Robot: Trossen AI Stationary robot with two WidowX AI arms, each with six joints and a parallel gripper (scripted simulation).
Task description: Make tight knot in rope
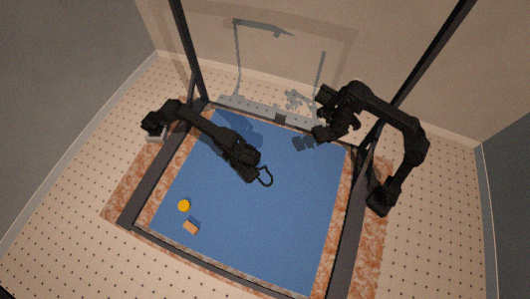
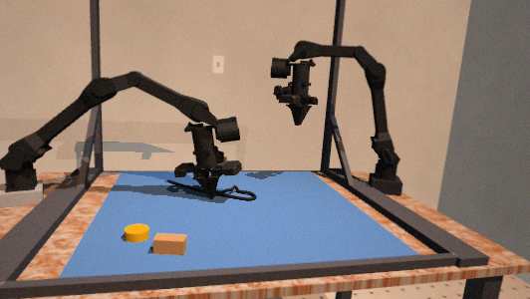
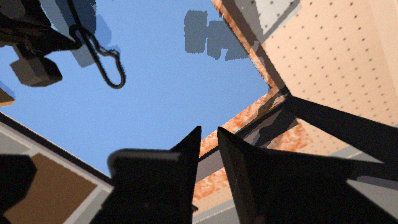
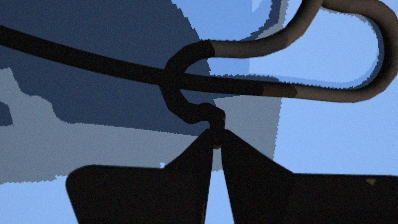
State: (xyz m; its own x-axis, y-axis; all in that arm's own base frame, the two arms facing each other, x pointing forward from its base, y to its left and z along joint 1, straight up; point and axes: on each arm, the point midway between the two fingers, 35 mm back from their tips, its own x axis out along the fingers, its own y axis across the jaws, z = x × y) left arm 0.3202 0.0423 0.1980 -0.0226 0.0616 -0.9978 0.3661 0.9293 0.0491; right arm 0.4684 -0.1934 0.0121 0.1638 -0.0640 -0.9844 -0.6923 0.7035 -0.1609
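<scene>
My right hand is 70 mm to the right of the blue mat, 50 mm short of it and 40 mm above it. Also, from my right hand: yellow disc: 230 mm ahead, 180 mm to the right, 30 mm below; orange block: 300 mm ahead, 110 mm to the right, 20 mm below.
</scene>
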